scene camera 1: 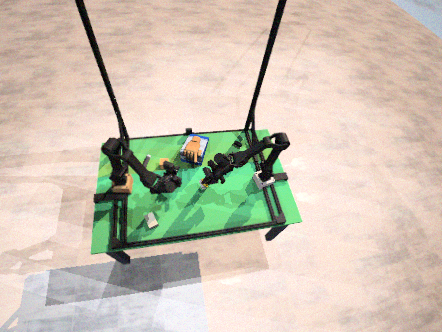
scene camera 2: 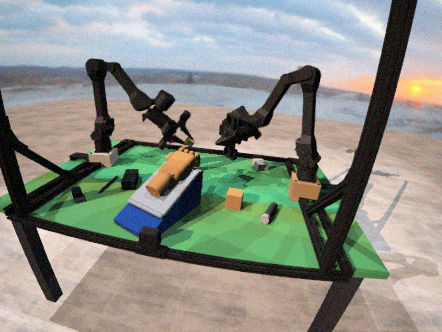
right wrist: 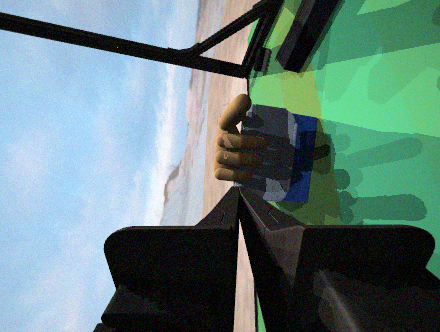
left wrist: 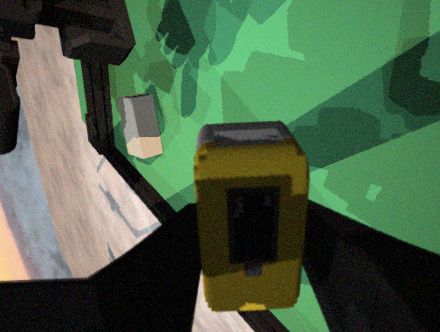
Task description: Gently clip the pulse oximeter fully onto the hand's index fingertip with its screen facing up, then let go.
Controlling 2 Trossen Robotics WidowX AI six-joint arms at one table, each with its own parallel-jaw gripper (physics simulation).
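Frame: origin at the left arm's base, x back, y right, z up, level; metres.
Where they show: left gripper, fingertip midpoint: (scene camera 1: 203,184) (scene camera 2: 190,142) (left wrist: 246,213); right gripper, fingertip midpoint: (scene camera 1: 179,166) (scene camera 2: 215,143) (right wrist: 237,192); left arm's base, link origin: (scene camera 1: 264,176) (scene camera 2: 103,150); right arm's base, link origin: (scene camera 1: 121,180) (scene camera 2: 305,178).
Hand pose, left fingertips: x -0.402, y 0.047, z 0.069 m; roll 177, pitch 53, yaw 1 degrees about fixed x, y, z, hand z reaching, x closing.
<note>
Things, the pixels of their top centre, and the offset from my left fingertips.
- yellow pulse oximeter, top centre: (left wrist: 191,243) (scene camera 2: 189,136) (scene camera 1: 203,181) dx +0.003, dy +0.002, dz +0.025 m
- orange cube, top centre: (scene camera 2: 235,192) dx -0.162, dy +0.277, dz -0.077 m
- dark cylinder, top centre: (scene camera 2: 270,208) (scene camera 1: 145,160) dx -0.269, dy +0.337, dz -0.100 m
- pale block, top centre: (left wrist: 129,127) (scene camera 2: 260,161) (scene camera 1: 150,219) dx -0.334, dy -0.064, dz -0.097 m
- black box, top centre: (right wrist: 294,31) (scene camera 2: 130,174) dx +0.220, dy +0.145, dz -0.092 m
- thin dark rod, top centre: (scene camera 2: 107,183) dx +0.300, dy +0.172, dz -0.118 m
- small dark block, top centre: (right wrist: 256,58) (scene camera 2: 76,189) dx +0.370, dy +0.272, dz -0.095 m
The yellow pulse oximeter (scene camera 1: 204,185) (scene camera 2: 189,142) (left wrist: 251,162) is between the fingers of my left gripper (left wrist: 246,213), which is shut on it. Its dark screen faces the left wrist camera. It is in the air, apart from the fingertips in scene camera 1, and shows just behind them in scene camera 2. The tan hand (scene camera 1: 193,145) (scene camera 2: 176,166) (right wrist: 242,142) rests on a sloped blue and grey stand (scene camera 2: 187,202) (right wrist: 306,167). My right gripper (right wrist: 237,192) is shut and empty, pointing towards the hand's side of the table. Which finger is the index is hard to tell.
An orange cube (scene camera 1: 164,162) (scene camera 2: 234,198) and a dark cylinder (scene camera 1: 147,159) (scene camera 2: 269,213) lie beside the stand. A grey and pale block (scene camera 1: 151,220) (scene camera 2: 260,164) (left wrist: 141,122) lies farther off. A black box (scene camera 2: 130,179), a thin dark rod (scene camera 2: 108,184) and a small dark block (scene camera 2: 78,194) lie across the stand.
</note>
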